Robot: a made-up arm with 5 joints. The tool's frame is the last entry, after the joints.
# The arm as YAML. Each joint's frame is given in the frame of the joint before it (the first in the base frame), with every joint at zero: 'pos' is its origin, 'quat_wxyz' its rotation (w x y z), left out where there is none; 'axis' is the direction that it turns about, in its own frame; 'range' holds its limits. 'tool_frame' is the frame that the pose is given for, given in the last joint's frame.
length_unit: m
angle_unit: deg
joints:
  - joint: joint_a
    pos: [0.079, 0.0, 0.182]
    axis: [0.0, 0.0, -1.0]
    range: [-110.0, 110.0]
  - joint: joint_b
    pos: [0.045, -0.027, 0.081]
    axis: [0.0, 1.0, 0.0]
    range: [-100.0, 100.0]
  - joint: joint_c
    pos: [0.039, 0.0, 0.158]
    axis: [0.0, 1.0, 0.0]
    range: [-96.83, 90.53]
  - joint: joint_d
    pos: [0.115, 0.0, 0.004]
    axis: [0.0, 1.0, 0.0]
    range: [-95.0, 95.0]
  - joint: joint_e
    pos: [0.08, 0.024, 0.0]
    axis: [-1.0, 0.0, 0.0]
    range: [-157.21, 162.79]
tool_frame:
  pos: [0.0, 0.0, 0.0]
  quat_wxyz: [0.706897, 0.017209, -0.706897, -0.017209]
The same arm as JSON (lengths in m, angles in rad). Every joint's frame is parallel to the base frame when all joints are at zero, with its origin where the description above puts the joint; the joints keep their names.
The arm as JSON. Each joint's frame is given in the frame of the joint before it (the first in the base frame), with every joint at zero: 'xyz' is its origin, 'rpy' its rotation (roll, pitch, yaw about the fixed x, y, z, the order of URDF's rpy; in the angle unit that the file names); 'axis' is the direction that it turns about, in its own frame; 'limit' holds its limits. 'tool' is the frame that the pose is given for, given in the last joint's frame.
{
  "units": {
    "length": "m",
    "angle": "rad"
  },
  "joints": [
    {
      "name": "joint_a",
      "type": "revolute",
      "origin": {
        "xyz": [
          0.079,
          0.0,
          0.182
        ],
        "rpy": [
          0.0,
          0.0,
          0.0
        ]
      },
      "axis": "-z",
      "limit": {
        "lower": -1.9199,
        "upper": 1.9199
      }
    },
    {
      "name": "joint_b",
      "type": "revolute",
      "origin": {
        "xyz": [
          0.045,
          -0.027,
          0.081
        ],
        "rpy": [
          0.0,
          0.0,
          0.0
        ]
      },
      "axis": "+y",
      "limit": {
        "lower": -1.7453,
        "upper": 1.7453
      }
    },
    {
      "name": "joint_c",
      "type": "revolute",
      "origin": {
        "xyz": [
          0.039,
          0.0,
          0.158
        ],
        "rpy": [
          0.0,
          0.0,
          0.0
        ]
      },
      "axis": "+y",
      "limit": {
        "lower": -1.69,
        "upper": 1.58
      }
    },
    {
      "name": "joint_d",
      "type": "revolute",
      "origin": {
        "xyz": [
          0.115,
          0.0,
          0.004
        ],
        "rpy": [
          0.0,
          0.0,
          0.0
        ]
      },
      "axis": "+y",
      "limit": {
        "lower": -1.6581,
        "upper": 1.6581
      }
    },
    {
      "name": "joint_e",
      "type": "revolute",
      "origin": {
        "xyz": [
          0.08,
          0.024,
          0.0
        ],
        "rpy": [
          0.0,
          0.0,
          0.0
        ]
      },
      "axis": "-x",
      "limit": {
        "lower": -2.7438,
        "upper": 2.8412
      }
    }
  ],
  "tool": {
    "origin": {
      "xyz": [
        0.0,
        0.0,
        0.0
      ],
      "rpy": [
        1.5708,
        -1.5221,
        -1.5708
      ]
    }
  }
}

